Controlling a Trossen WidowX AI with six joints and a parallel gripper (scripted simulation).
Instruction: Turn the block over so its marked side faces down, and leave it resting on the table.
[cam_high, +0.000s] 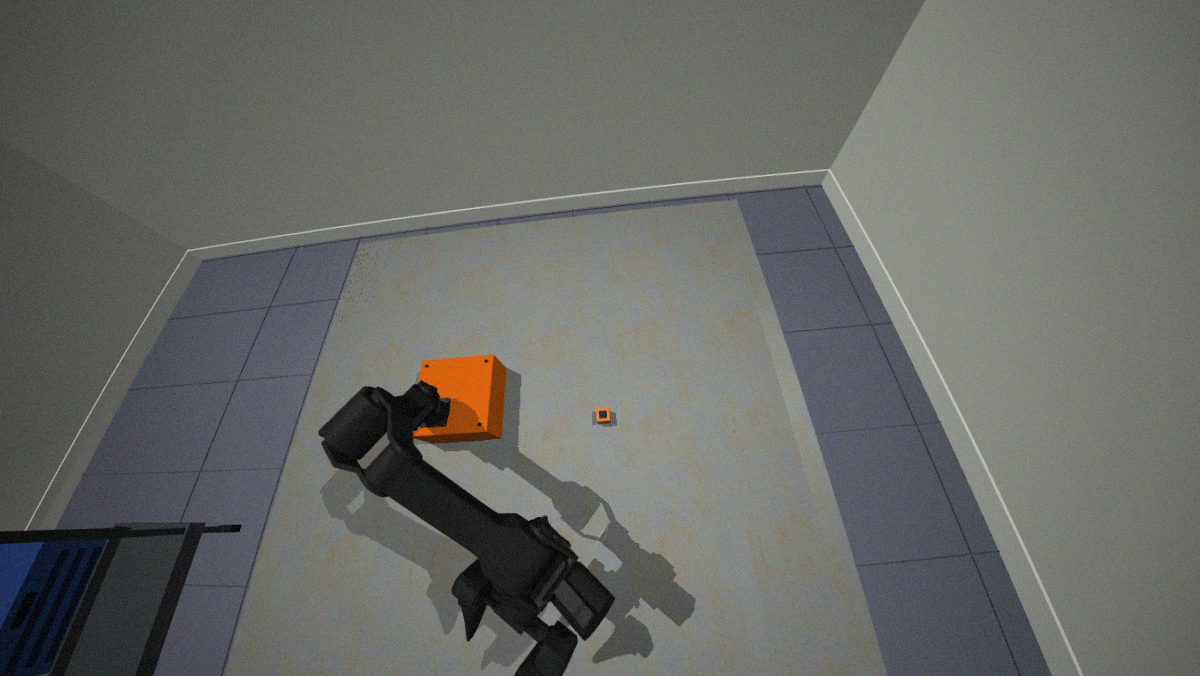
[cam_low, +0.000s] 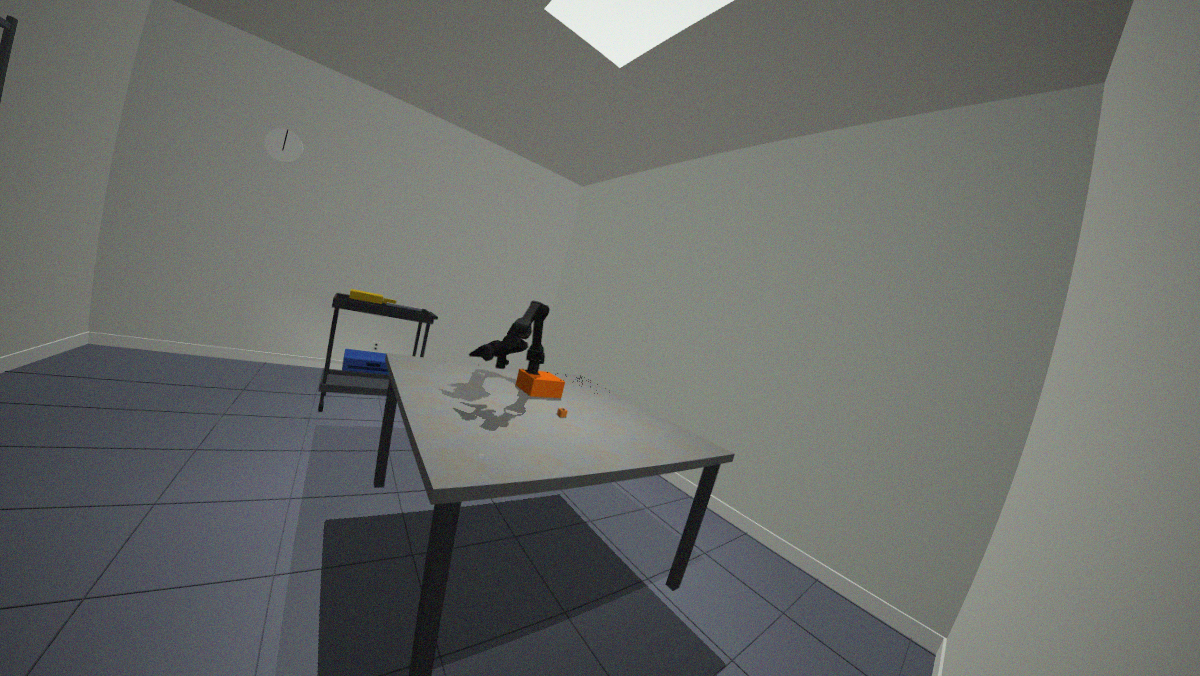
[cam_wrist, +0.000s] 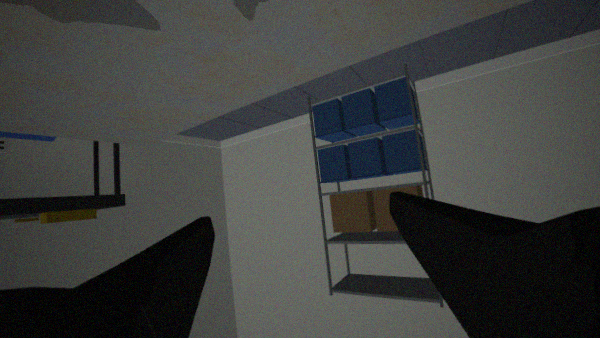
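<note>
My gripper tip is now 170 mm short of the orange block, 390 mm to the right of it and 170 mm above it.
</note>
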